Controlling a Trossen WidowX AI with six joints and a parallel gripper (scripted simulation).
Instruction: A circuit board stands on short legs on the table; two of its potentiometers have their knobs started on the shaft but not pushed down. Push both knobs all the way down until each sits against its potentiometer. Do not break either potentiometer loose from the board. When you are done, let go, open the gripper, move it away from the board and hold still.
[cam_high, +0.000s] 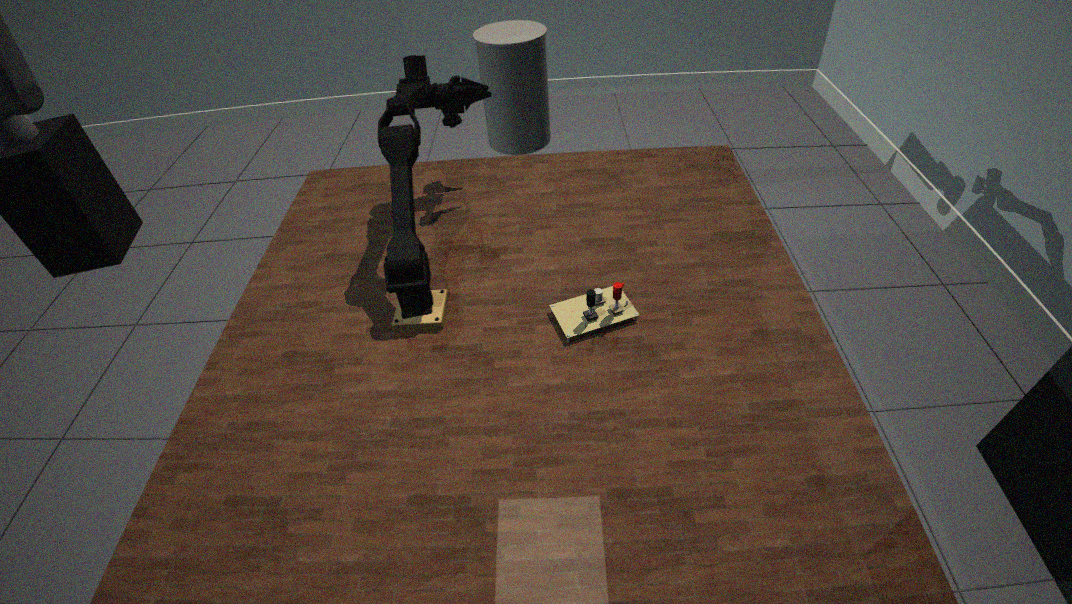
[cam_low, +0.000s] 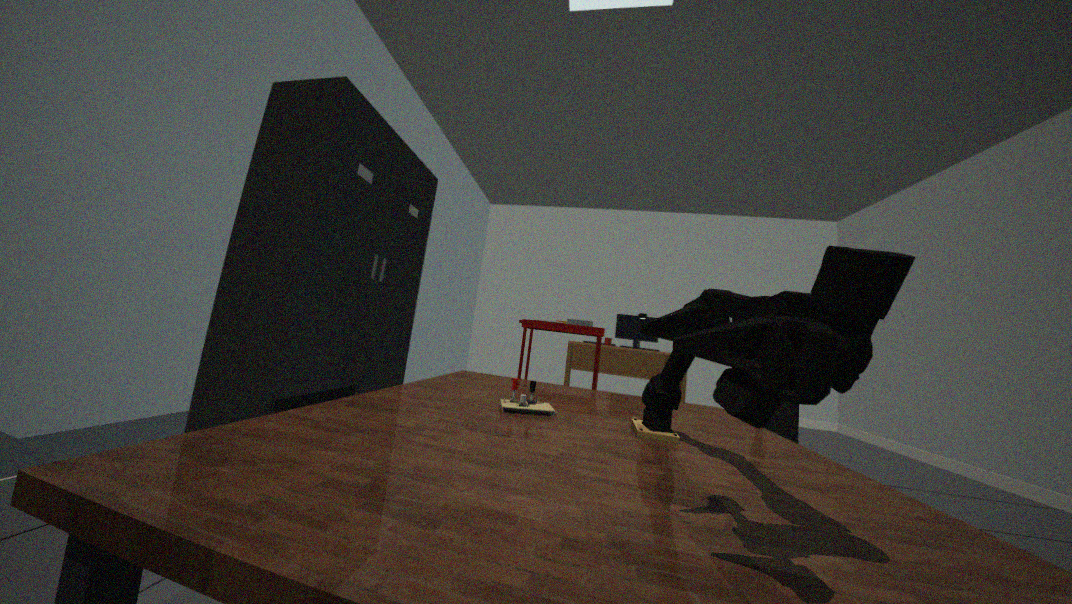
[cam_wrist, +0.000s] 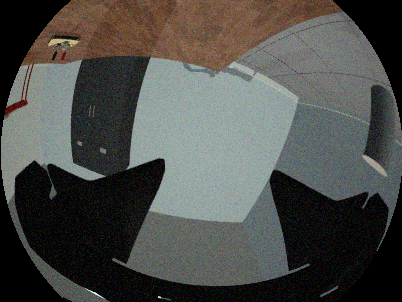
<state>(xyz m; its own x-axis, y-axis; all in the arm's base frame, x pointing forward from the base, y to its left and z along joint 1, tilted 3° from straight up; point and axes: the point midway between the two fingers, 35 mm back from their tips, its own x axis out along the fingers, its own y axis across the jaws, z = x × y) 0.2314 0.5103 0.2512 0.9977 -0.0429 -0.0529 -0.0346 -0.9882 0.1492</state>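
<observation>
The dark knob is 80 mm ahead of my gripper tip, 650 mm to the right of it and 180 mm below it. The rest, counted from my gripper tip: red knob 140 mm ahead, 650 mm to the right, 170 mm below.
</observation>
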